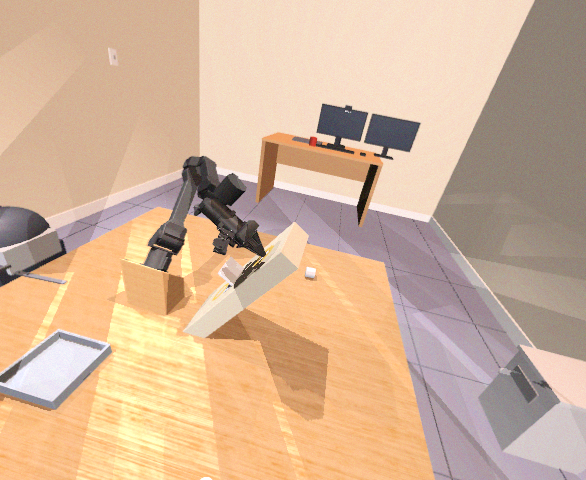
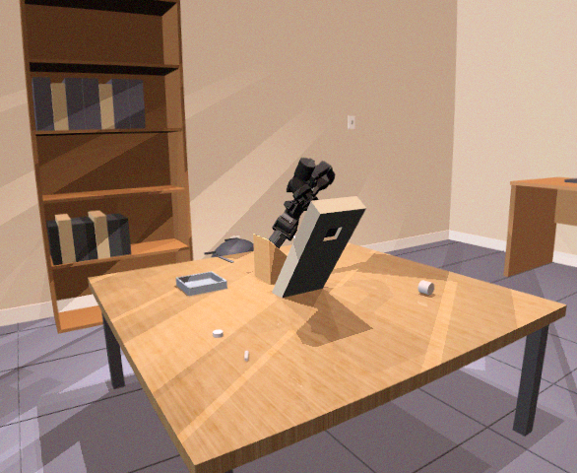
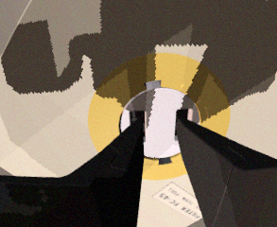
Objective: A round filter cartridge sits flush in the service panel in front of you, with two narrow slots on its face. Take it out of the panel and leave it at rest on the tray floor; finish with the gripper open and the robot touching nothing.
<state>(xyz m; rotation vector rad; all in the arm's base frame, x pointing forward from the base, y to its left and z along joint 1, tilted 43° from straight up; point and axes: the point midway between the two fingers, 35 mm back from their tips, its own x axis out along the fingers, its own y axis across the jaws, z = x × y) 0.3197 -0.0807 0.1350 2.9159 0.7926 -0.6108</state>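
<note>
My gripper tip is 1 cm short of the round white filter cartridge and 1 cm above it. Round my gripper tip: small peg (24 cm ahead, 37 cm to the right, 28 cm below); then grey tray (37 cm behind, 32 cm to the right, 27 cm below).
</note>
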